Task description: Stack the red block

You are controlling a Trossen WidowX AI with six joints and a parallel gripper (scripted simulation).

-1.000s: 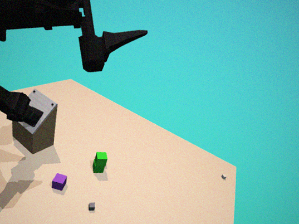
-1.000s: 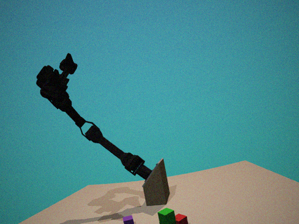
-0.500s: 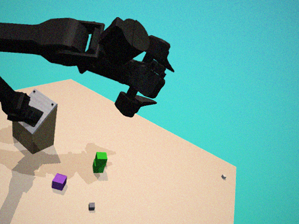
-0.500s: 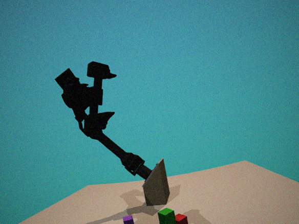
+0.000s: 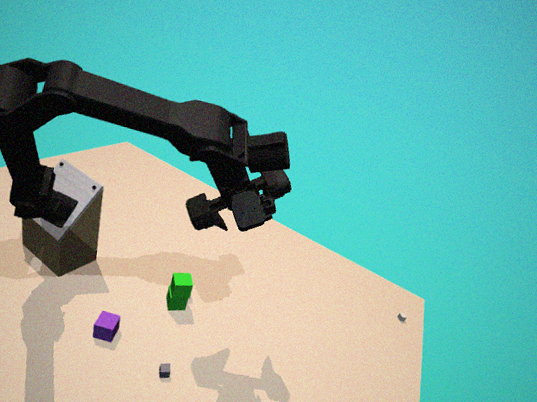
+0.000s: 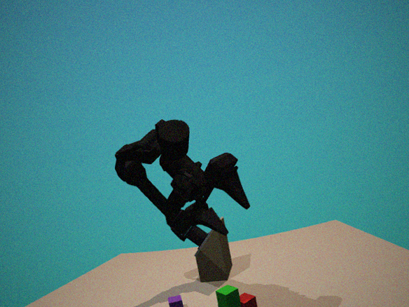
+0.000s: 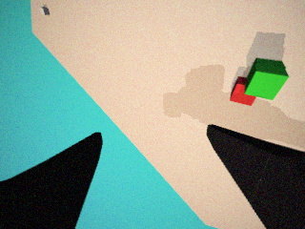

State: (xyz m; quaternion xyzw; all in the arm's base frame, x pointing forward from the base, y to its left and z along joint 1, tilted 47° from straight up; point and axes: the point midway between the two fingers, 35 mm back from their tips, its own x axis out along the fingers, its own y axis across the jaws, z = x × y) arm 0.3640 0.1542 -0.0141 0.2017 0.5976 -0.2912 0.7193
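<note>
Right now my gripper tip is 100 mm past the red block, 20 mm to the left of it and 230 mm above it. From my gripper tip the other things lie so: small grey cube: 10 mm ahead, 210 mm to the right, 240 mm below; then purple cube: 130 mm behind, 210 mm to the right, 230 mm below.
</note>
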